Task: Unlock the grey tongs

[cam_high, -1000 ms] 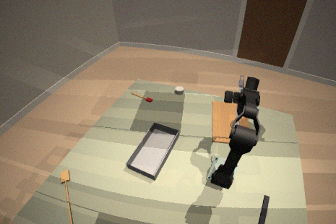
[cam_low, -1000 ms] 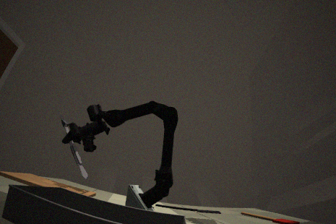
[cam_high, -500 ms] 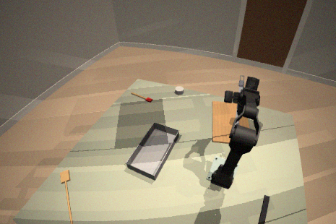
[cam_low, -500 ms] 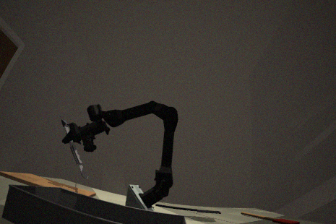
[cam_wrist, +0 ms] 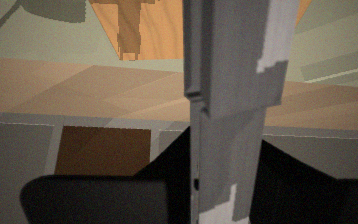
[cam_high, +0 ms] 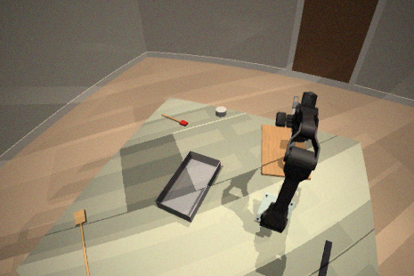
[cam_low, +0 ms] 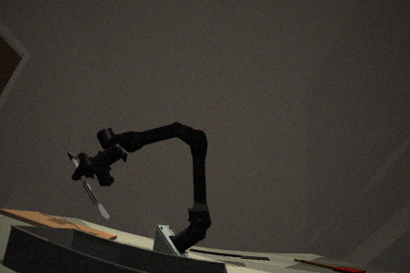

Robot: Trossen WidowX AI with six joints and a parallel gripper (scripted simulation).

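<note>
My gripper tip is now 170 mm above the wooden board. From my gripper tip the other things lie so: dark bar 580 mm to the left, 310 mm behind, 180 mm below; then roasting tin 420 mm to the left, 310 mm ahead, 150 mm below.
</note>
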